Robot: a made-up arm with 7 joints. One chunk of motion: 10 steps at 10 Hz.
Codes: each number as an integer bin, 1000 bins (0 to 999) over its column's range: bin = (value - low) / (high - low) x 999, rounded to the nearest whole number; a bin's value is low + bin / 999 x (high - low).
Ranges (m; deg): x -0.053..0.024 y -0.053..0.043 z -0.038..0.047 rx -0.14..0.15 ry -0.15..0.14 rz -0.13..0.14
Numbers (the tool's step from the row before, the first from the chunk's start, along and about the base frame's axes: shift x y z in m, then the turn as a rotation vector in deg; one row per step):
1: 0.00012 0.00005 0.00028 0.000 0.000 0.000
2: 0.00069 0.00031 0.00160 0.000 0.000 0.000
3: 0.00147 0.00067 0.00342 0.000 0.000 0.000
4: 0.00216 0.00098 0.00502 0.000 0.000 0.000
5: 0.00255 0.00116 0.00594 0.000 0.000 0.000
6: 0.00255 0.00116 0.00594 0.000 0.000 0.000
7: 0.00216 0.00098 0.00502 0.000 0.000 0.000
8: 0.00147 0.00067 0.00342 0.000 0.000 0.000
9: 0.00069 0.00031 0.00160 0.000 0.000 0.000
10: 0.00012 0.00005 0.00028 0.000 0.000 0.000
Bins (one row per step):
1: 689 552 450 482 517 481
2: 697 555 465 482 517 481
3: 707 559 487 482 517 481
4: 716 562 506 482 517 481
5: 721 564 516 482 517 481
6: 721 564 516 482 517 481
7: 716 562 506 482 517 481
8: 707 559 487 482 517 481
9: 697 555 465 482 517 481
10: 689 552 450 482 517 481

